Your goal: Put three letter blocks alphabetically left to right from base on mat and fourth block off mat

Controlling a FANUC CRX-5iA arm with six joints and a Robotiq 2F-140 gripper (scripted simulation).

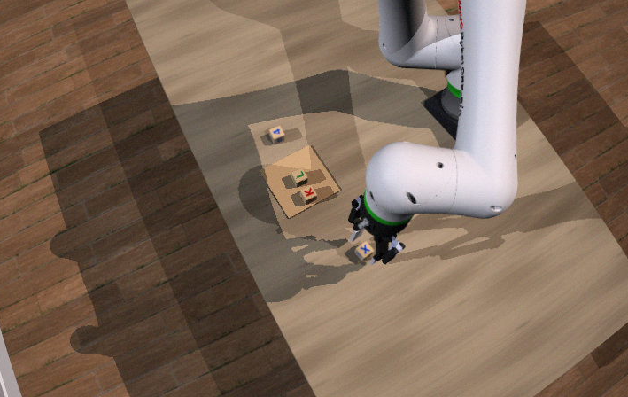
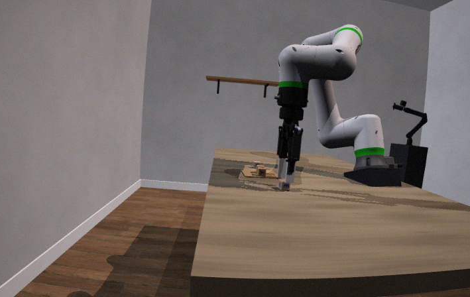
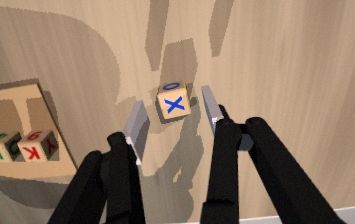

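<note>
The X block lies 50 mm below my hand. Round my hand: red K block (180 mm to the right, 40 mm below, 30 mm ahead); then L block (230 mm to the right, 40 mm below, 30 mm ahead); then tan mat (230 mm to the right, 60 mm below, 30 mm ahead).
</note>
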